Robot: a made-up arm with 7 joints. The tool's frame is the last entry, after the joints.
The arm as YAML. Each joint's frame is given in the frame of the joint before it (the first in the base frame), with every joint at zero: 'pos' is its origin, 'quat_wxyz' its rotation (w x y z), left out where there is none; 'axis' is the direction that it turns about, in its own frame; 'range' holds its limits. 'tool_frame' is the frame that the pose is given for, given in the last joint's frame.
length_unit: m
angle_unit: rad
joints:
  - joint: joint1
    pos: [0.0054, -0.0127, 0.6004]
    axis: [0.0, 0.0, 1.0]
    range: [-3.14, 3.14]
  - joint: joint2
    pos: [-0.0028, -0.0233, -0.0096]
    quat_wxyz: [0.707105, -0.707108, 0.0, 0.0]
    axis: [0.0, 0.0, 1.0]
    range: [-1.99, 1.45]
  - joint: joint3
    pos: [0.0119, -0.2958, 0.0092]
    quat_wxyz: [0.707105, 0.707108, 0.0, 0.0]
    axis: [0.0, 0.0, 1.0]
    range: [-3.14, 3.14]
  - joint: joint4
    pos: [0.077, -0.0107, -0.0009]
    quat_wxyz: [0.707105, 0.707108, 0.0, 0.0]
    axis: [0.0, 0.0, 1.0]
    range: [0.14, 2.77]
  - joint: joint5
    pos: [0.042, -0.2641, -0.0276]
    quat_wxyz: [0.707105, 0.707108, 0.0, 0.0]
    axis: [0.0, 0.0, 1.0]
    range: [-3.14, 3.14]
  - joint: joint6
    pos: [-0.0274, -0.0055, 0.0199]
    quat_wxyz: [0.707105, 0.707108, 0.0, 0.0]
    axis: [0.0, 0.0, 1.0]
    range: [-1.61, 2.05]
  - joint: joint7
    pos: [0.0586, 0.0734, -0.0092]
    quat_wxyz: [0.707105, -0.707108, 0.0, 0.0]
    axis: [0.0, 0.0, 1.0]
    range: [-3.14, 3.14]
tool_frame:
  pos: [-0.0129, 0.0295, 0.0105]
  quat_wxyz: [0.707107, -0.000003, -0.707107, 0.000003]
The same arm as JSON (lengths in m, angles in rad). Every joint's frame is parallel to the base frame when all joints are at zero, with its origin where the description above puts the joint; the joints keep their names.
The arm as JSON. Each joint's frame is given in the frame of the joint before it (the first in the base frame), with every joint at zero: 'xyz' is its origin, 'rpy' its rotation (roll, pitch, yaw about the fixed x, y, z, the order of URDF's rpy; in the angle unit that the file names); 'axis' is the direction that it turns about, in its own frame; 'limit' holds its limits. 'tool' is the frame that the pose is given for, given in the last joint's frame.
{"units": {"length": "m", "angle": "rad"}, "joints": [
  {"name": "joint1", "type": "revolute", "origin": {"xyz": [0.0054, -0.0127, 0.6004], "rpy": [0.0, 0.0, 0.0]}, "axis": "+z", "limit": {"lower": -3.14, "upper": 3.14}},
  {"name": "joint2", "type": "revolute", "origin": {"xyz": [-0.0028, -0.0233, -0.0096], "rpy": [0.0, 0.0, 0.0]}, "axis": "+y", "limit": {"lower": -1.99, "upper": 1.45}},
  {"name": "joint3", "type": "revolute", "origin": {"xyz": [0.0119, 0.0092, 0.2958], "rpy": [0.0, 0.0, 0.0]}, "axis": "+z", "limit": {"lower": -3.14, "upper": 3.14}},
  {"name": "joint4", "type": "revolute", "origin": {"xyz": [0.077, -0.0107, -0.0009], "rpy": [0.0, 0.0, 0.0]}, "axis": "-y", "limit": {"lower": 0.14, "upper": 2.77}},
  {"name": "joint5", "type": "revolute", "origin": {"xyz": [0.042, 0.0276, -0.2641], "rpy": [0.0, 0.0, 0.0]}, "axis": "-z", "limit": {"lower": -3.14, "upper": 3.14}},
  {"name": "joint6", "type": "revolute", "origin": {"xyz": [-0.0274, 0.0055, -0.0199], "rpy": [0.0, 0.0, 0.0]}, "axis": "+y", "limit": {"lower": -1.61, "upper": 2.05}},
  {"name": "joint7", "type": "revolute", "origin": {"xyz": [0.0586, -0.0092, -0.0734], "rpy": [0.0, 0.0, 0.0]}, "axis": "-z", "limit": {"lower": -3.14, "upper": 3.14}}
], "tool": {"origin": {"xyz": [-0.0129, -0.0295, -0.0105], "rpy": [3.1416, 1.5708, 0.0]}}}

